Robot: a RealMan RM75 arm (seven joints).
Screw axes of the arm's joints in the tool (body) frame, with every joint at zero. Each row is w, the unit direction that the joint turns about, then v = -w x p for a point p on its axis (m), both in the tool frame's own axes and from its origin. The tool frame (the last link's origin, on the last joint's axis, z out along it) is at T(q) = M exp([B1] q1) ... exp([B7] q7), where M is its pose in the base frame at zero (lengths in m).
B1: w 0 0 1 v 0.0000 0.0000 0.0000
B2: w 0 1 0 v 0.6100 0.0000 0.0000
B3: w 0 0 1 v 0.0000 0.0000 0.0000
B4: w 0 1 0 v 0.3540 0.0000 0.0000
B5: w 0 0 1 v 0.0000 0.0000 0.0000
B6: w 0 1 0 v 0.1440 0.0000 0.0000
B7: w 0 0 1 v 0.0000 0.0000 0.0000
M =
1 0 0 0.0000
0 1 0 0.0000
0 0 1 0.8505
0 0 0 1
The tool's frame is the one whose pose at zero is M.
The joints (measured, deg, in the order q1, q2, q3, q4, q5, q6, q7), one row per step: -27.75, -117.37, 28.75, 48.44, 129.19, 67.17, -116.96; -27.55, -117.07, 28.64, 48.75, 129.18, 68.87, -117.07; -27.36, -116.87, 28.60, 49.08, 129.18, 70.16, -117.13; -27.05, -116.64, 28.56, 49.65, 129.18, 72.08, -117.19; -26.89, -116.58, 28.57, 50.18, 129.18, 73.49, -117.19; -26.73, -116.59, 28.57, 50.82, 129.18, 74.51, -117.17; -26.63, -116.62, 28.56, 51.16, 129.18, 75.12, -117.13; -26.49, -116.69, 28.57, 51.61, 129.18, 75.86, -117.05; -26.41, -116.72, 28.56, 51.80, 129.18, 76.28, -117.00; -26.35, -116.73, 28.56, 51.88, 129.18, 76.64, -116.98; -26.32, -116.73, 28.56, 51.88, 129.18, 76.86, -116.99; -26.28, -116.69, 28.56, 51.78, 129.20, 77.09, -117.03; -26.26, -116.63, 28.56, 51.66, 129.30, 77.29, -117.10
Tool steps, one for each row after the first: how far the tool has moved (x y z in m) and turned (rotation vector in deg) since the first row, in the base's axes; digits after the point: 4 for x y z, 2 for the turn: 0.0010, -0.0026, 0.0016, -0.88, -0.51, -0.48; 0.0017, -0.0047, 0.0029, -1.55, -0.81, -0.88; 0.0030, -0.0080, 0.0046, -2.56, -1.22, -1.50; 0.0048, -0.0100, 0.0053, -3.33, -1.50, -2.11; 0.0063, -0.0115, 0.0065, -3.76, -1.54, -2.63; 0.0072, -0.0126, 0.0068, -4.05, -1.61, -2.93; 0.0083, -0.0139, 0.0071, -4.42, -1.66, -3.33; 0.0088, -0.0148, 0.0071, -4.64, -1.73, -3.52; 0.0091, -0.0156, 0.0069, -4.89, -1.85, -3.65; 0.0093, -0.0161, 0.0066, -5.06, -1.96, -3.70; 0.0091, -0.0167, 0.0062, -5.28, -2.13, -3.67; 0.0088, -0.0174, 0.0058, -5.54, -2.24, -3.59
